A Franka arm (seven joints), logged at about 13 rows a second.
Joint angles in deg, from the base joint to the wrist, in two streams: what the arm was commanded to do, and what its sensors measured. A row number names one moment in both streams.
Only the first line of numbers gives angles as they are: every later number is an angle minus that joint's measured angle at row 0.
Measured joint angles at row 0:
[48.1 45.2 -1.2 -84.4 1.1 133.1 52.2]
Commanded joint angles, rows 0 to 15:
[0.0 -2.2 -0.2 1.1 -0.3 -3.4 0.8]
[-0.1 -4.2 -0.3 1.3 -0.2 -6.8 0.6]
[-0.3 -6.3 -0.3 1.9 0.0 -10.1 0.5]
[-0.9 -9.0 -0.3 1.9 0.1 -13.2 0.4]
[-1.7 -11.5 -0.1 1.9 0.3 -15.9 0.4]
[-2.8 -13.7 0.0 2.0 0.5 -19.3 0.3]
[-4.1 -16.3 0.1 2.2 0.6 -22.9 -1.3]
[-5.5 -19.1 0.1 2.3 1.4 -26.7 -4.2]
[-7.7 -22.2 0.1 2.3 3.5 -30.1 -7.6]
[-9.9 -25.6 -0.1 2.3 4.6 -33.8 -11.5]
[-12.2 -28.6 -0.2 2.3 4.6 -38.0 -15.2]
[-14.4 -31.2 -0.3 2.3 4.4 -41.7 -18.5]
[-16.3 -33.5 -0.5 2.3 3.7 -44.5 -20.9]
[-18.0 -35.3 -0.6 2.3 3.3 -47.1 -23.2]
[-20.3 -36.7 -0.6 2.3 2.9 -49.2 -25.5]
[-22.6 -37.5 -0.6 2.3 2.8 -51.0 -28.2]
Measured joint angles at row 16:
[-18.9 -35.0 -1.4 4.3 3.1 -49.1 -24.0]
